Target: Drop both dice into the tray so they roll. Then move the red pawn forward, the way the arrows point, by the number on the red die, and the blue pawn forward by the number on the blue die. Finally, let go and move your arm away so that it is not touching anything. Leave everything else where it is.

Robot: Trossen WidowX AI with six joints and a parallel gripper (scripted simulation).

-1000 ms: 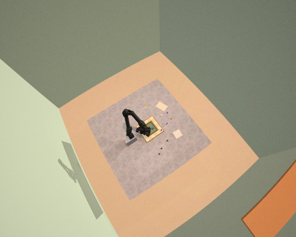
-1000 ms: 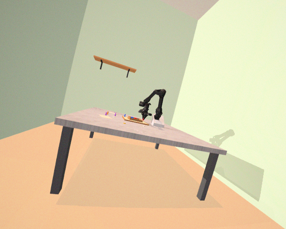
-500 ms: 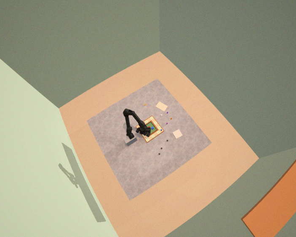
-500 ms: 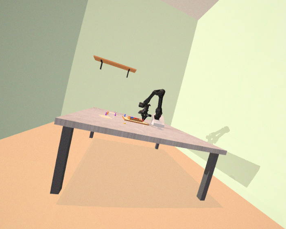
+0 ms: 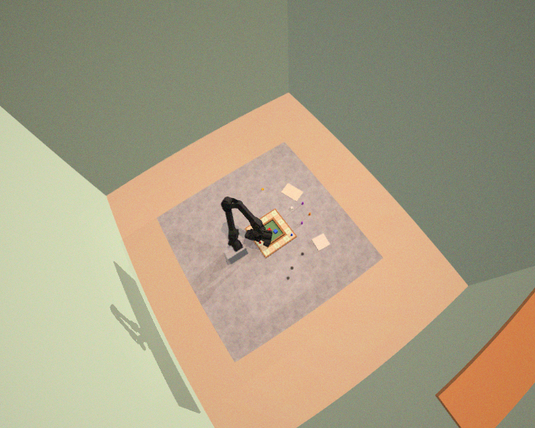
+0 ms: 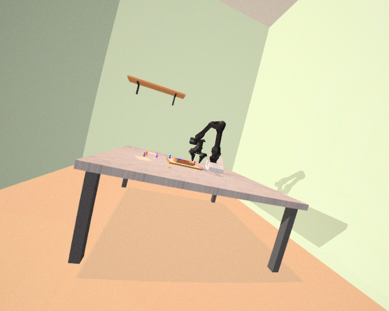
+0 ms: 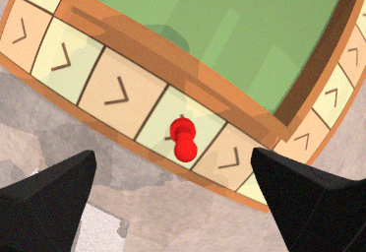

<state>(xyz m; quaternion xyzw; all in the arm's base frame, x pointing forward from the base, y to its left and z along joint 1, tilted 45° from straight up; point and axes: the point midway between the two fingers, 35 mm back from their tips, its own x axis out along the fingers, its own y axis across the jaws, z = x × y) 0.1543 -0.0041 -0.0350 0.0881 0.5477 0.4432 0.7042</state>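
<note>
The red pawn lies 1 cm ahead of my gripper tip and 1 cm below it. From my gripper tip the other things lie so: orange pawn 45 cm ahead, 4 cm to the right, 3 cm below; blue pawn 23 cm ahead, 9 cm to the right, 1 cm below; green tray 12 cm ahead, 2 cm to the left, 3 cm below.
</note>
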